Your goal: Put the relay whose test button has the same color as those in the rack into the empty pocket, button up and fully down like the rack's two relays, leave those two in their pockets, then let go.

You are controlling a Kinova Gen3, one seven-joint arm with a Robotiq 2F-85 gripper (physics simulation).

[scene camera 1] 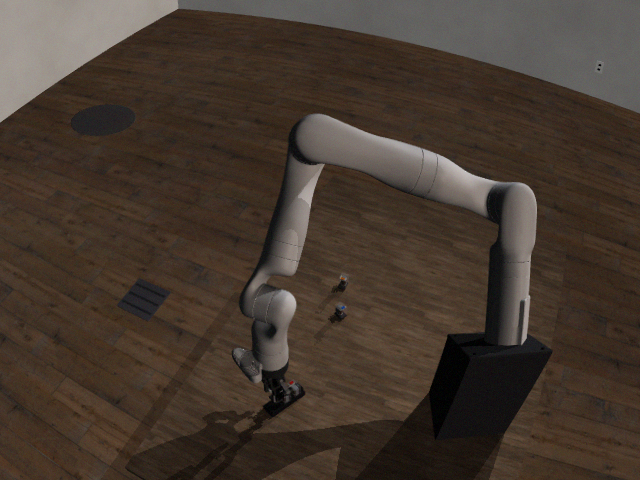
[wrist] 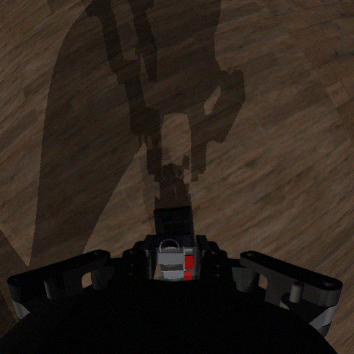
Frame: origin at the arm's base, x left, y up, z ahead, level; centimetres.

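Seen in the pictures: gripper, between the fingertips: [scene camera 1: 272,394] [wrist: 175,247]; arm's base, origin of its link: [scene camera 1: 504,339].
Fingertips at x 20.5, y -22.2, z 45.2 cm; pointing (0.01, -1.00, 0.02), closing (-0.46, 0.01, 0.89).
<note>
Offsets run from my fingertips to a thing's top centre. "spot": to the spot under its first point.
My gripper [scene camera 1: 279,395] [wrist: 175,247] is shut on a grey relay @[dy +1.7, dx -0.4, dz -0.3 cm] [wrist: 171,259] with a red test button, held button up at the black rack @[dy -4.0, dx -2.8, dz -1.3 cm] [scene camera 1: 272,408] [wrist: 189,221]. A dark empty pocket @[spot: dy -4.0, dx +1.2, dz +0.3 cm] [wrist: 172,220] shows just ahead of the held relay in the wrist view; the relay's lower end is hidden, so I cannot tell how high it sits. A rack relay [scene camera 1: 296,388] [wrist: 172,274] with a red button shows close beside the held one; the fingers and gripper body hide most of the rack's relays. A blue-button relay @[dy -1.9, dx -34.0, dz -2.0 cm] [scene camera 1: 339,311] and an orange-button relay @[dy -1.9, dx -44.0, dz +1.8 cm] [scene camera 1: 342,281] stand apart on the floor.
The robot's black base box [scene camera 1: 478,387] stands at the right. A dark striped square [scene camera 1: 144,299] and a dark round patch [scene camera 1: 103,119] lie on the wooden floor at the left. Arm shadows fall across the floor around the rack.
</note>
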